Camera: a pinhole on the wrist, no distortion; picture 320 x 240 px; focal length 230.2 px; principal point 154.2 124.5 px. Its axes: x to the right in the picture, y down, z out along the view. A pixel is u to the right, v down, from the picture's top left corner.
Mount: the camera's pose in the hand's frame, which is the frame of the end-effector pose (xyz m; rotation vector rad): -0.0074 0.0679 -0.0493 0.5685 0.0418 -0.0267
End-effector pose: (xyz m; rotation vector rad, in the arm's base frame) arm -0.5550 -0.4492 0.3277 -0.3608 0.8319 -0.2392
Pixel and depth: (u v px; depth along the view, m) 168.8 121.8 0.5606
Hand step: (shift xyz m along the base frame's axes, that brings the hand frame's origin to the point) 0.3293 -0.1441 0.3237
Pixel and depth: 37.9 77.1 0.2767
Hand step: 0.0207 -0.0330 0.2445
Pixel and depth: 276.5 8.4 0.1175
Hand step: 0.0450 -0.0584 -0.0104
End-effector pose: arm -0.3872 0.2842 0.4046 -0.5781 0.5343 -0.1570
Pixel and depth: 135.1 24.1 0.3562
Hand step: 0.0627 -0.1217 0.2745
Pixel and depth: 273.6 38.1 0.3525
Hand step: 0.2439 -0.1677 0.1709
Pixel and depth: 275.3 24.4 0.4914
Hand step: 0.3467 -0.2764 0.2671
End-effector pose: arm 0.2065 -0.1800 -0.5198 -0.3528 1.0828 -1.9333
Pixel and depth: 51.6 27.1 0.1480
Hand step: 0.0330 0.0474 0.0880
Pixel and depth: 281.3 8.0 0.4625
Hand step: -0.2376 -0.2203 0.3824
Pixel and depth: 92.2 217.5 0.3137
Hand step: 0.2200 -0.0987 0.1736
